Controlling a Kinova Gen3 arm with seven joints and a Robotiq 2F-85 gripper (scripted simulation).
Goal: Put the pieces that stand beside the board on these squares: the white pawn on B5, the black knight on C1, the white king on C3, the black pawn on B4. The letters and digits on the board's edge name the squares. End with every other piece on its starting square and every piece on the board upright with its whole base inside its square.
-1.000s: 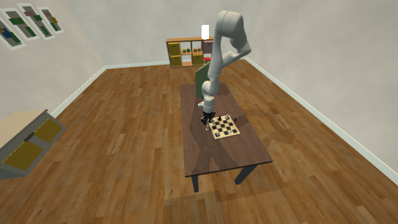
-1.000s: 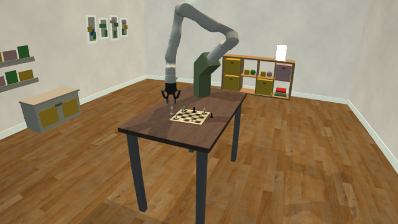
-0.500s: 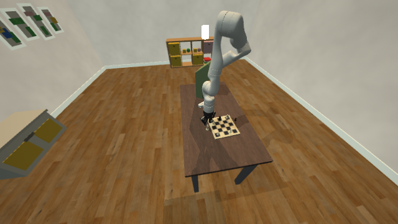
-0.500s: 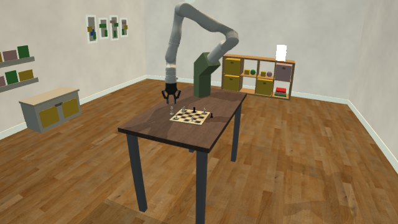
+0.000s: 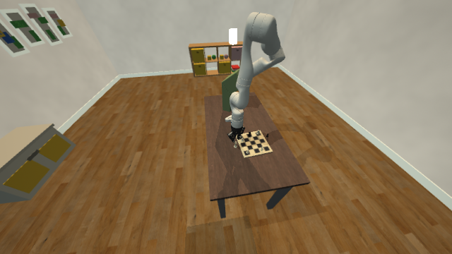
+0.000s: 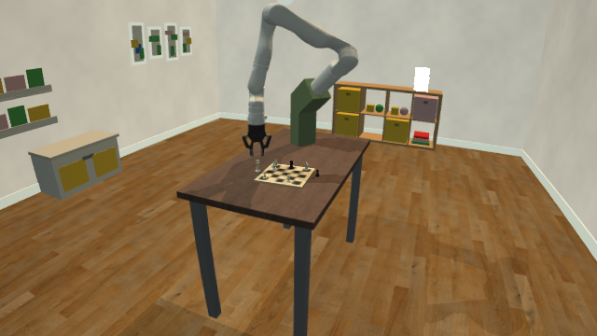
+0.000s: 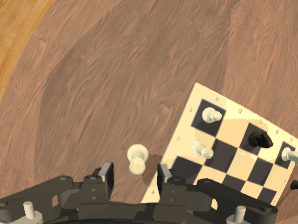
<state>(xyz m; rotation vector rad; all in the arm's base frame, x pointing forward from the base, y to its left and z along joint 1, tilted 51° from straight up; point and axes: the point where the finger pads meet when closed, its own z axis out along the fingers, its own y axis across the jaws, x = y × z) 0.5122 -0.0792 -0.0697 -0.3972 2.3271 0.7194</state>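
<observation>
Now: hand 60 mm above the white king. The rest, counted from my hand: black pawn: 80 mm behind, 270 mm to the left, 80 mm below; black knight: 100 mm behind, 130 mm to the left, 70 mm below; chessboard: 20 mm behind, 140 mm to the left, 90 mm below.
</observation>
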